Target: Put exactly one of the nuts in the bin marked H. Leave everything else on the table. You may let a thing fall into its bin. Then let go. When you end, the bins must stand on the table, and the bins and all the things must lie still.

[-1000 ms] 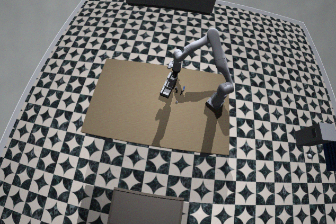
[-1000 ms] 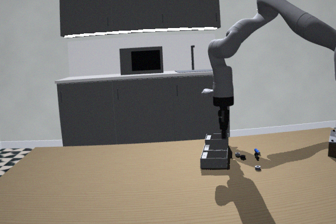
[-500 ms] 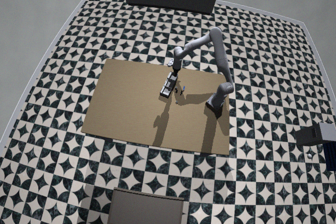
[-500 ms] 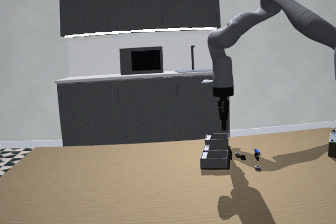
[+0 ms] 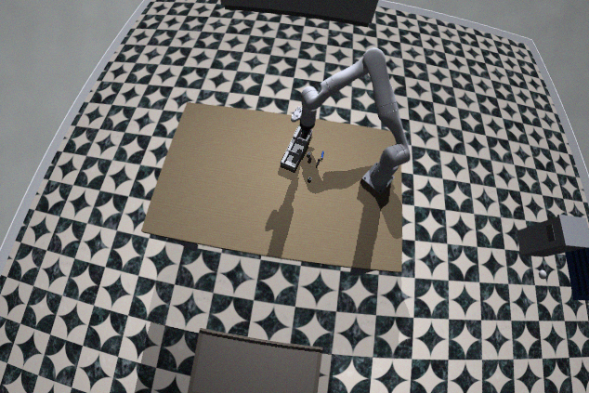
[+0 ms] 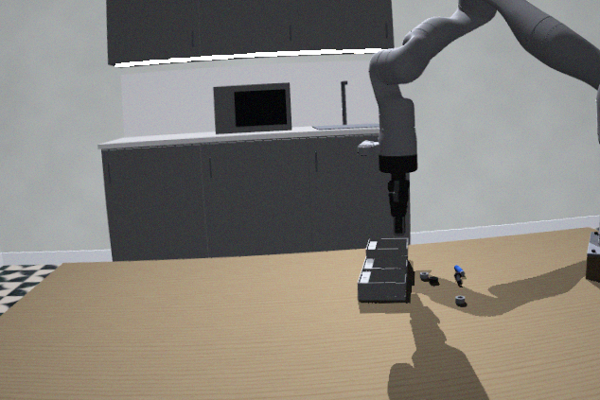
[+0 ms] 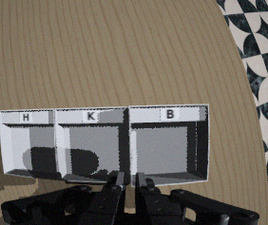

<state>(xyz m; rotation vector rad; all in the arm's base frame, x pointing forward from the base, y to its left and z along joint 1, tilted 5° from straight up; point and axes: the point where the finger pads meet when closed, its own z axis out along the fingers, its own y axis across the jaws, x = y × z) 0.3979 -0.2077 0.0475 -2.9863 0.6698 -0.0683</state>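
The bin marked H is 4 cm ahead of my hand, 3 cm to the left of it and 7 cm below it. Round my hand: black nut 4 cm behind, 9 cm to the left, 9 cm below; then black bolt 8 cm behind, 10 cm to the left, 9 cm below.
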